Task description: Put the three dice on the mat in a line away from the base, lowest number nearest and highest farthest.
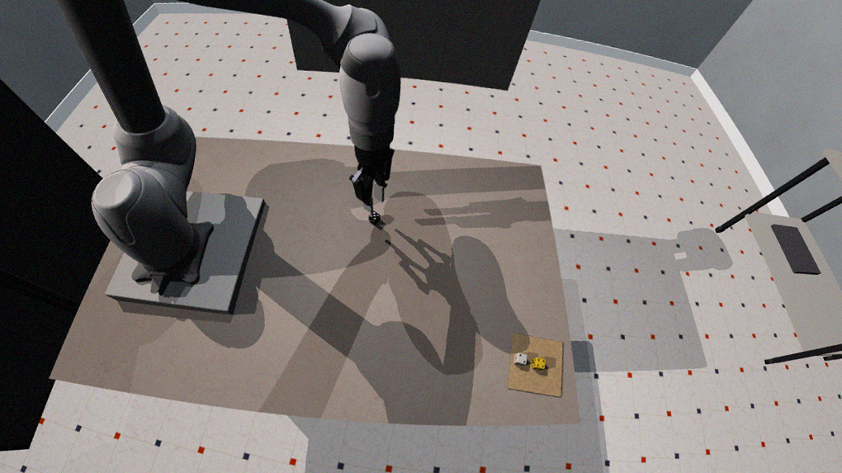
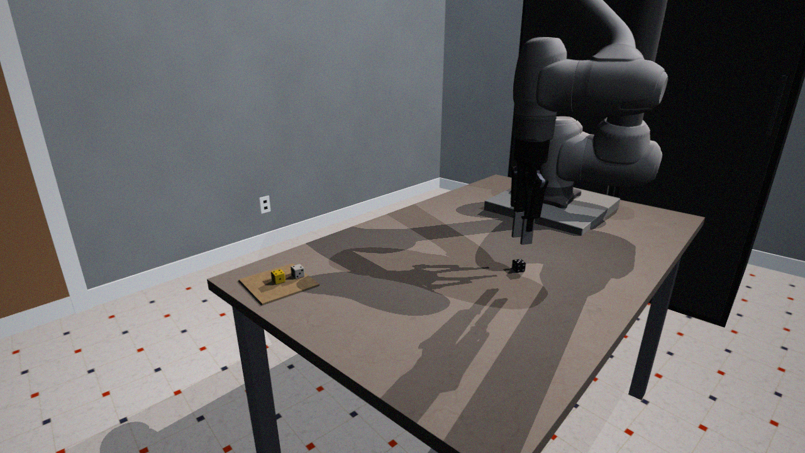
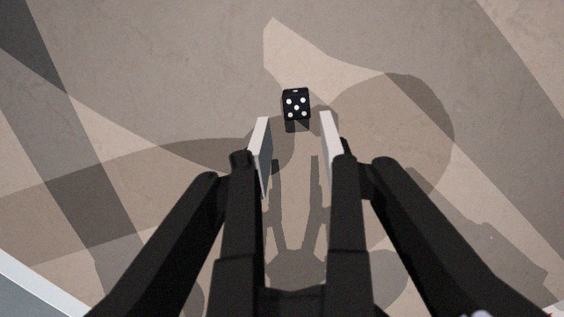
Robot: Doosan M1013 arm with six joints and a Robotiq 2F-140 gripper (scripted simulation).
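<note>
Right now my hand is 10 cm above the black die. Also, from my hand: tan mat 42 cm to the right, 41 cm ahead, 11 cm below; yellow die 42 cm to the right, 41 cm ahead, 10 cm below; grey die 40 cm to the right, 36 cm ahead, 10 cm below.
</note>
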